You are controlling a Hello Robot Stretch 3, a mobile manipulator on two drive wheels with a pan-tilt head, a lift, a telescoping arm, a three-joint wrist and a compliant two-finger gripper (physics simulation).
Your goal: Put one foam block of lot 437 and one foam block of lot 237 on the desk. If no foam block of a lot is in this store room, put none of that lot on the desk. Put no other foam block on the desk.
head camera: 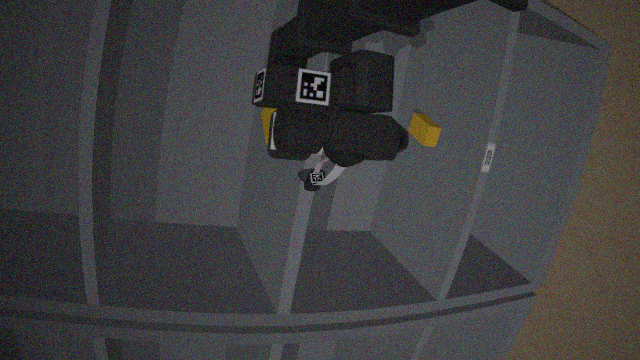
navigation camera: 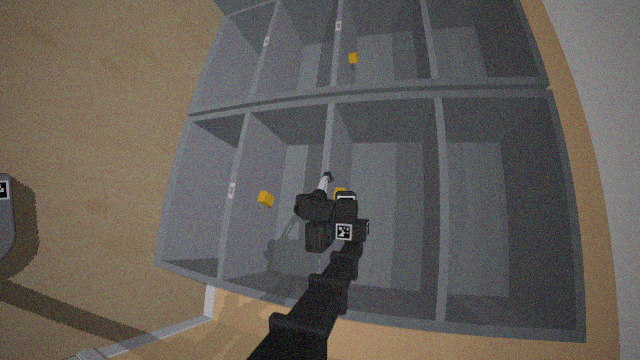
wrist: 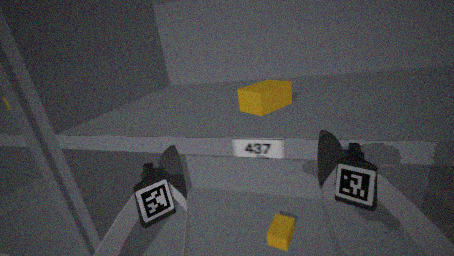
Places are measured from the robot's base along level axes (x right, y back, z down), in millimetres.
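Pixels of known places: gripper, fingertip midpoint: (navigation camera: 328,194) (wrist: 247,157).
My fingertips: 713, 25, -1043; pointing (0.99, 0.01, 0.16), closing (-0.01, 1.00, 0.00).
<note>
Behind a point stands the place of what it marks, as x, y, z.
My gripper (head camera: 311,180) (navigation camera: 327,177) (wrist: 247,157) @(713, 25, -1043) is open, with nothing between its fingers, in front of a shelf edge (wrist: 210,146) @(885, -30, -974) that bears a label reading 437 (wrist: 258,148) @(861, 44, -974). A yellow foam block (wrist: 265,97) @(964, 71, -1023) sits on that shelf, beyond the label and the fingertips; it is partly hidden behind the wrist in the head view (head camera: 267,122) @(1002, 67, -1036) and navigation view (navigation camera: 339,192). A second yellow block (head camera: 425,130) @(1072, 103, -578) (navigation camera: 265,198) @(1067, 101, -578) (wrist: 281,231) @(1086, 106, -578) lies on the shelf below. No label reading 237 can be made out. The desk does not show.
A third yellow block (navigation camera: 353,58) @(1331, -748, -1019) is in the neighbouring shelf unit, and a yellow sliver (wrist: 6,104) @(1316, -773, -1011) shows past the upright panel (wrist: 47,135) @(991, -380, -989). Grey boards and uprights (navigation camera: 440,200) @(862, 49, -1418) surround the compartments. Another label (head camera: 488,157) @(862, 43, -517) (navigation camera: 231,190) @(862, 43, -516) is too blurred to read. A grey rounded object (navigation camera: 6,220) @(149, 98, -160) stands at the left.
</note>
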